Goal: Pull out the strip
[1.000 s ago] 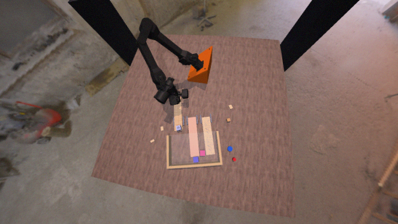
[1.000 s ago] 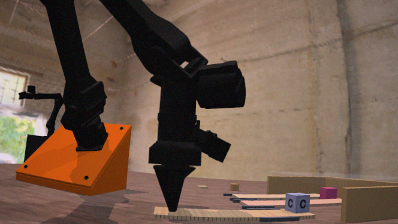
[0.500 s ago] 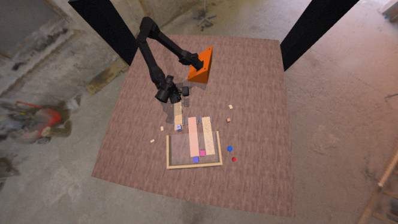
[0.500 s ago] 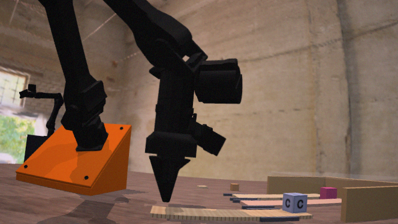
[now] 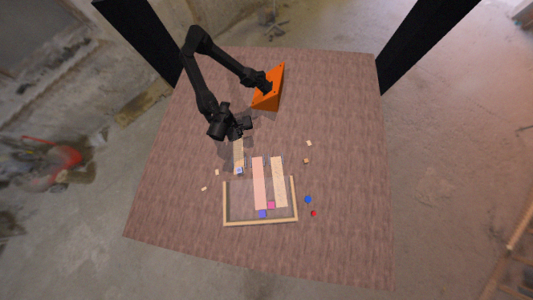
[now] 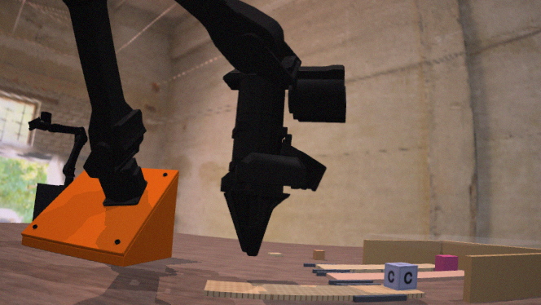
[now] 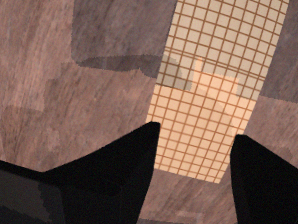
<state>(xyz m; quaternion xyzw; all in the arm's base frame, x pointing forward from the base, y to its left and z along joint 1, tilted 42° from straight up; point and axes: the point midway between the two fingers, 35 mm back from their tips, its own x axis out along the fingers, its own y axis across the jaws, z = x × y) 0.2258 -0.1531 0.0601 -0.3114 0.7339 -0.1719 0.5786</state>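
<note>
The tan strip lies 80 mm ahead of my gripper tip, 10 mm to the left of it and 40 mm below it. Round my gripper tip: red ball (370 mm ahead, 390 mm to the left, 30 mm below); then labelled cube (190 mm ahead, 30 mm to the left, 20 mm below); then blue disc (310 mm ahead, 360 mm to the left, 40 mm below).
</note>
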